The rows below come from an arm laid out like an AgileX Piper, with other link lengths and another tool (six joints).
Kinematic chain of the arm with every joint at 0, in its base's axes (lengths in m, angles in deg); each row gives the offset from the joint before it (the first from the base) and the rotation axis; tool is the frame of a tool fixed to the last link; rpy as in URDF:
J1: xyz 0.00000 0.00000 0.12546 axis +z
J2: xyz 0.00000 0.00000 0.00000 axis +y
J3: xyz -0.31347 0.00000 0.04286 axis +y
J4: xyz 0.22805 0.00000 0.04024 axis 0.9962 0 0.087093
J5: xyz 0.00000 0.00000 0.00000 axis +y
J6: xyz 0.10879 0.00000 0.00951 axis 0.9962 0 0.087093
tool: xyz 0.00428 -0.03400 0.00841 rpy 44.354 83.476 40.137
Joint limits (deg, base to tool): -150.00..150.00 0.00..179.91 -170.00..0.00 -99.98..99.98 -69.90..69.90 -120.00..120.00
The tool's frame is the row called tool.
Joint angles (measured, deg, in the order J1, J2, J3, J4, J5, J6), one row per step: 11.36, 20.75, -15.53, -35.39, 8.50, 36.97; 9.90, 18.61, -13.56, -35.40, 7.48, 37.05; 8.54, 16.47, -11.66, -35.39, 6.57, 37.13; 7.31, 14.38, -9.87, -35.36, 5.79, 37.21; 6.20, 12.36, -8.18, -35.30, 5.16, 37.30; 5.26, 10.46, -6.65, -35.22, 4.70, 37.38; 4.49, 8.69, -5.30, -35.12, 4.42, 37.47; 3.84, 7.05, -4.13, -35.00, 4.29, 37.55; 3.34, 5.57, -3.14, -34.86, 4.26, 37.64
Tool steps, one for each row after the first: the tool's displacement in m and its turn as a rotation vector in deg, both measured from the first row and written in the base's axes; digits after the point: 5 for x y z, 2 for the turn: -0.00588, -0.00154, -0.00790, 0.26, -0.98, -0.88; -0.01145, -0.00276, -0.01575, 0.50, -1.94, -1.72; -0.01655, -0.00371, -0.02339, 0.74, -2.86, -2.50; -0.02117, -0.00448, -0.03090, 0.98, -3.68, -3.26; -0.02522, -0.00510, -0.03796, 1.21, -4.41, -3.93; -0.02873, -0.00564, -0.04445, 1.45, -5.04, -4.55; -0.03180, -0.00616, -0.05027, 1.68, -5.61, -5.12; -0.03438, -0.00660, -0.05537, 1.94, -6.10, -5.61
